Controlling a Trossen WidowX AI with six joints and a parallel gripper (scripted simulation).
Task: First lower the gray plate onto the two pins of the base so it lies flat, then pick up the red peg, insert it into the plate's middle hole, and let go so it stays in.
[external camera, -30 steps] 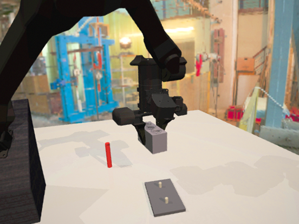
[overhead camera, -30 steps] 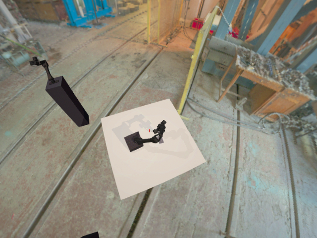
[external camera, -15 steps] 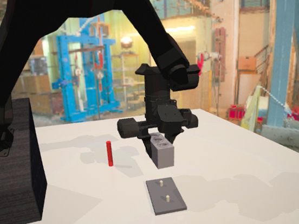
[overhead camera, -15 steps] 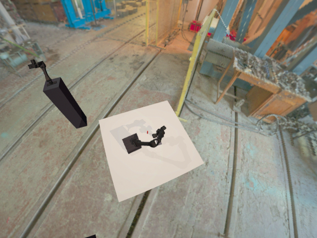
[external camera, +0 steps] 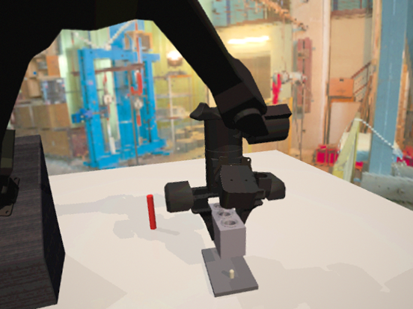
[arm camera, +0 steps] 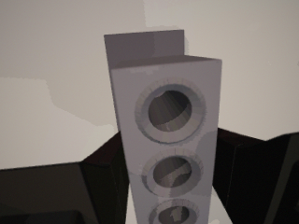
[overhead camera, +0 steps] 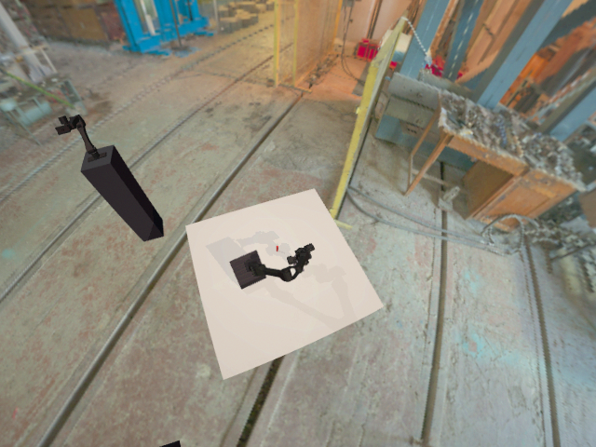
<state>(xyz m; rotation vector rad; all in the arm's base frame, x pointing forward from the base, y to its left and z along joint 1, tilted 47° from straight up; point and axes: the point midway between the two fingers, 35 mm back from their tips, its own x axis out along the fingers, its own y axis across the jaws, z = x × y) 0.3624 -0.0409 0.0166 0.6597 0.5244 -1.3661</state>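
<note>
The gray base is 10 mm to the right of my gripper tip and 50 mm below it. The rest, counted from my gripper tip: red peg: 120 mm behind, 180 mm to the left, 20 mm below; gray plate: 30 mm above.
</note>
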